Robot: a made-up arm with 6 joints.
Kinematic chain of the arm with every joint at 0, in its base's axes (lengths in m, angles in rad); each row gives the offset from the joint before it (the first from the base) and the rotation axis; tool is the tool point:
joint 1: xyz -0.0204 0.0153 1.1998 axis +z
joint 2: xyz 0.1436 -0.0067 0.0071 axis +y
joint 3: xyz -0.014 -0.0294 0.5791 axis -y
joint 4: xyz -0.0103 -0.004 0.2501 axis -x
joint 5: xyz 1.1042 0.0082 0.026 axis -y
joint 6: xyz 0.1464 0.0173 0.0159 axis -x
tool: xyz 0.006 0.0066 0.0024
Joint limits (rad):
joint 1: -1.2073..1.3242
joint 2: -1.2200..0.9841
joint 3: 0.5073..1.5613
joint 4: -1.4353..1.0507
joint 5: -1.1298..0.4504
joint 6: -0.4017..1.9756
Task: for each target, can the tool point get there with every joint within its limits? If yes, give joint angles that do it. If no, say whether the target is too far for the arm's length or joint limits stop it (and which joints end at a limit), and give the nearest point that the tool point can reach.
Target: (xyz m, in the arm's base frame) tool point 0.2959 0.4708 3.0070
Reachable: yes | joints 0.9899 0.1987 1.3317 0.5614 -0.1941 1.7169
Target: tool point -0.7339 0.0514 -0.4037
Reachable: no: joint limits stop it (at a limit: joint 2, joint 3, joint 5, joint 6) | nearest point -1.6961 0.1001 1.4818 | short by 2.117 m
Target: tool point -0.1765 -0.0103 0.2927
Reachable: no: joint limits stop it (at a limit: joint 2, joint 3, joint 4, joint 5) | nearest point -1.5915 -0.2424 1.5577 | short by 1.912 m
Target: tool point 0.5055 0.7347 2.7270
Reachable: yes | joints 0.8922 -0.0531 0.6242 -1.0382 -0.8210 0.7712
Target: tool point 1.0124 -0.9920 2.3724
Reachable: yes | joints -0.7645 0.3501 0.6466 -0.5018 -0.3035 -0.2062
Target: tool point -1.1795 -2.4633 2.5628
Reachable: no: too far | nearest point -0.6738 -1.3819 2.0008 | short by 1.319 m
